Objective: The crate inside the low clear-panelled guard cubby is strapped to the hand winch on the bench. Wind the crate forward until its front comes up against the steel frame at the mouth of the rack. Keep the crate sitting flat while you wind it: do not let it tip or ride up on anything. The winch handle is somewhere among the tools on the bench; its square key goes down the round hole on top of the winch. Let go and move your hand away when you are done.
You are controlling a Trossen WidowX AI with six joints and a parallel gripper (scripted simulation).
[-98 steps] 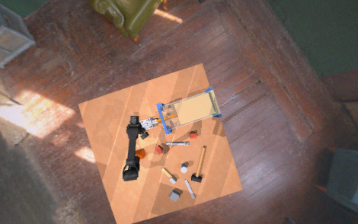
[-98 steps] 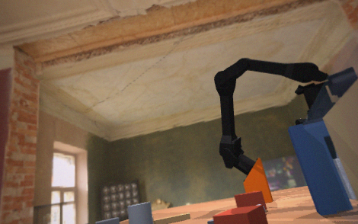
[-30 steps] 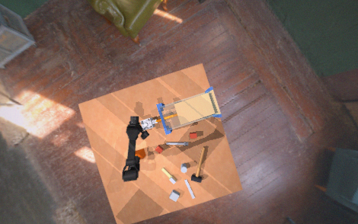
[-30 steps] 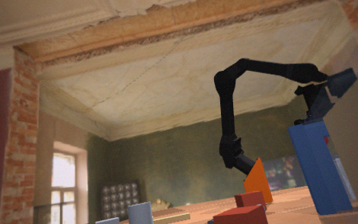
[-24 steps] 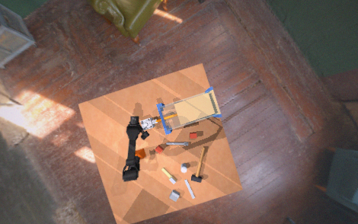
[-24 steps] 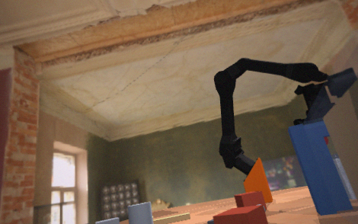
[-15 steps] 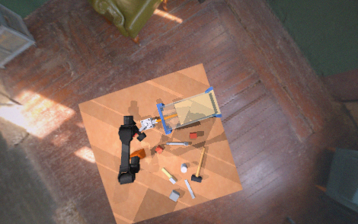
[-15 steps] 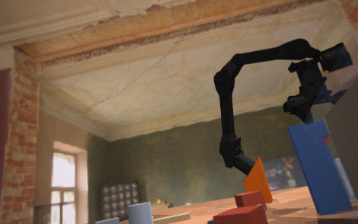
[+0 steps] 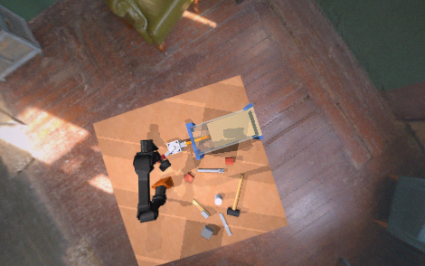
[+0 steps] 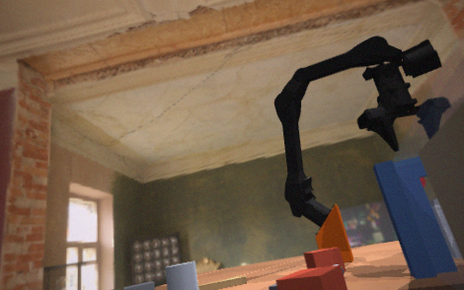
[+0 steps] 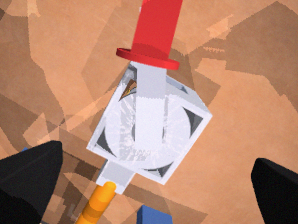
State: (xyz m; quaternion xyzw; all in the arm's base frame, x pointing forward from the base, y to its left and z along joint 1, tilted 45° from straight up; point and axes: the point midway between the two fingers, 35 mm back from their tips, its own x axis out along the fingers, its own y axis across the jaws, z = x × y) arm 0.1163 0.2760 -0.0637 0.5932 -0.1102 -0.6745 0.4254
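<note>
The red knob is 5 cm behind my gripper tip, 3 cm to the right of it and 8 cm below it. The rest, counted from my gripper tip: grey hand winch (3 cm ahead, 1 cm to the left, 18 cm below); then winch handle (2 cm behind, 1 cm to the right, 11 cm below); then clear-panelled guard cubby (44 cm ahead, 4 cm to the left, 10 cm below).
</note>
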